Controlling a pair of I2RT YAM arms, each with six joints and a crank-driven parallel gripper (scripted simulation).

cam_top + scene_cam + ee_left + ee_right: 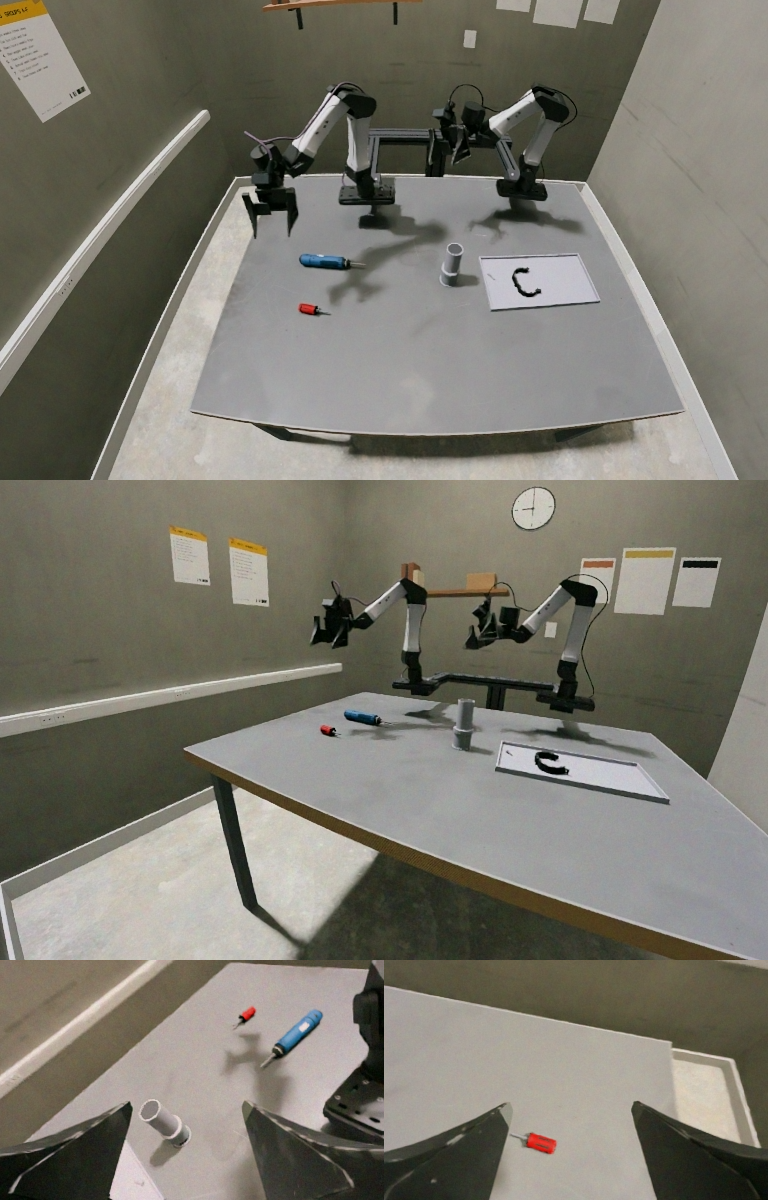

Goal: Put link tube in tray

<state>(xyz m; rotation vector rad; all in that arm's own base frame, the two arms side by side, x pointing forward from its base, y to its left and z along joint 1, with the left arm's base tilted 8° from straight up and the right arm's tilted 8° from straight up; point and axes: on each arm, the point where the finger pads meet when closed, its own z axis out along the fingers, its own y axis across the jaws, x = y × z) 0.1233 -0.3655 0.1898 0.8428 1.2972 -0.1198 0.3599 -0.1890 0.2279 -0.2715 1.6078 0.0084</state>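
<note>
The link tube is 21 cm ahead of my left hand, 2 cm to the left of it and 23 cm below it. The rest, counted from my left hand: white tray (24 cm ahead, 36 cm to the left, 33 cm below); then red screwdriver (30 cm ahead, 43 cm to the right, 32 cm below); then grey joint module (21 cm ahead, 2 cm to the left, 31 cm below).
</note>
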